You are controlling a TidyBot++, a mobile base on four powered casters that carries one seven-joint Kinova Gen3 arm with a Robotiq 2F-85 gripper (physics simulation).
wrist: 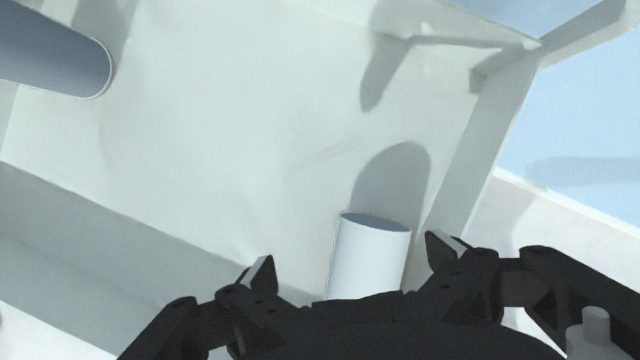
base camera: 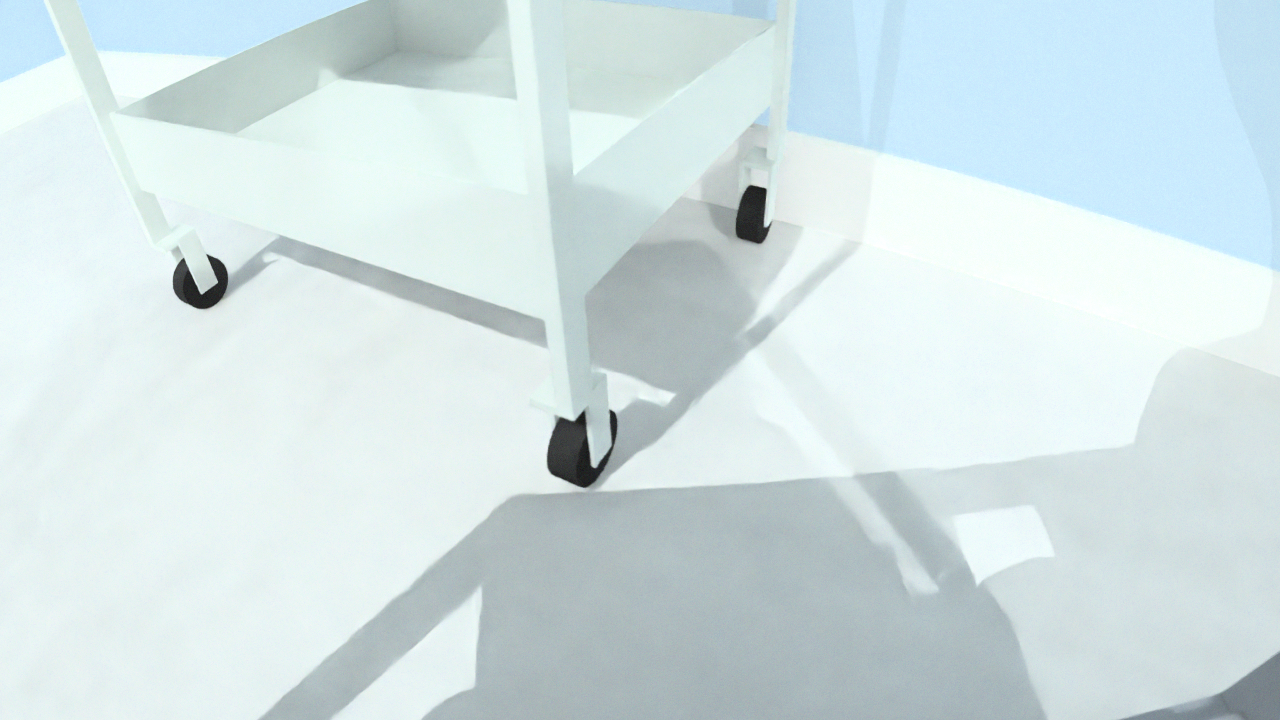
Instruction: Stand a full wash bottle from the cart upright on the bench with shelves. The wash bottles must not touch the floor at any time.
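Frame: origin at the arm's base, x ahead, y left, z up, level; centimetres.
Where they show: gripper, between the fingertips: (wrist: 350, 259).
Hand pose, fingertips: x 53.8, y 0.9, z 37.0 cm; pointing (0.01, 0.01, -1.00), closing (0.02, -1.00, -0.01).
After its pixels a point has its place.
A white wash bottle (wrist: 369, 260) @[y -0.6, x 51.9, z 32.6 cm] stands in the cart's upper tray, in the corner near its right wall in the wrist view. Its lower body shows, and its cap end is hidden behind the gripper. My gripper (wrist: 350, 259) @[y 0.8, x 53.8, z 37.0 cm] is open and empty, with its fingertips apart on either side of the bottle's body in the picture. I cannot tell how far above it they are. The white cart (base camera: 547, 197) @[y 2.1, x 35.1, z -18.8 cm] (wrist: 487, 125) @[y -11.1, x 60.4, z 30.4 cm] shows its lower tray, posts and black wheels in the base view. The bench with shelves does not show clearly in either view.
A second, grey-blue shaded cylinder (wrist: 55, 57) @[y 20.9, x 70.4, z 32.4 cm] stands at the tray's upper left in the wrist view. A pale stubby thing (wrist: 595, 332) shows at lower right behind the gripper linkage. In the base view, a blue wall (base camera: 1029, 98) @[y -33.6, x 58.0, z -22.7 cm] with a white skirting (base camera: 966, 210) @[y -30.5, x 58.3, z -33.4 cm] runs behind the cart.
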